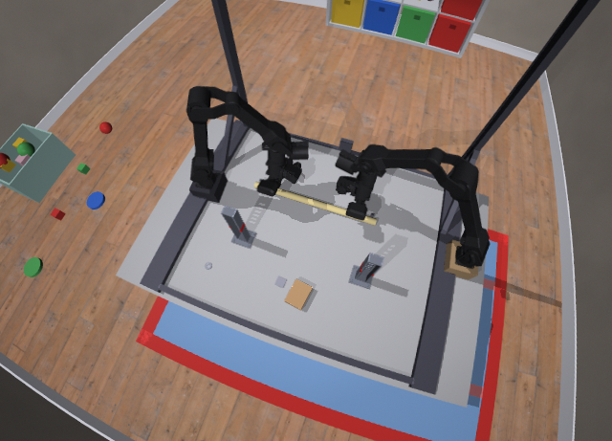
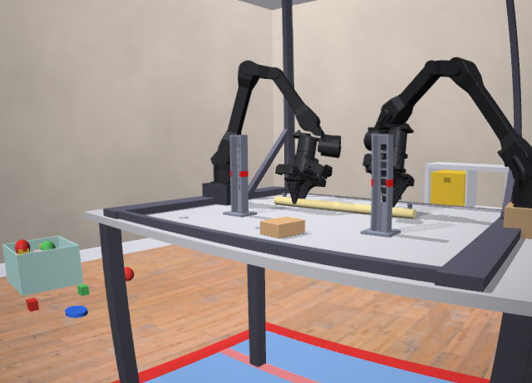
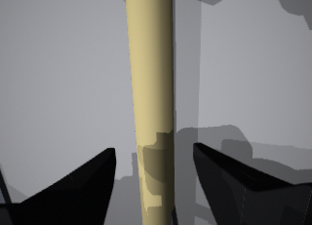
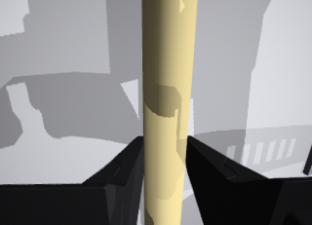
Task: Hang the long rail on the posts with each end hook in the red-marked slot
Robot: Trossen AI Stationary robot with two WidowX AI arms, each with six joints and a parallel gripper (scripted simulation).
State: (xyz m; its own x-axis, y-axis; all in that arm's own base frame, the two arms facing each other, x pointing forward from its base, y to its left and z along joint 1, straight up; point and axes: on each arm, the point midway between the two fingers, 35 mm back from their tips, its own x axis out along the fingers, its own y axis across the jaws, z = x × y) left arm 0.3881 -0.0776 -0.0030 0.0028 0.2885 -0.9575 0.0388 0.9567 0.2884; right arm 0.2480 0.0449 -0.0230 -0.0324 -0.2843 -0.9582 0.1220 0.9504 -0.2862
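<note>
Now: the long pale yellow rail 150 mm to the left of my right hand and 20 mm below it. Round my right hand: tan box: 340 mm ahead, 200 mm to the left, 30 mm below.
</note>
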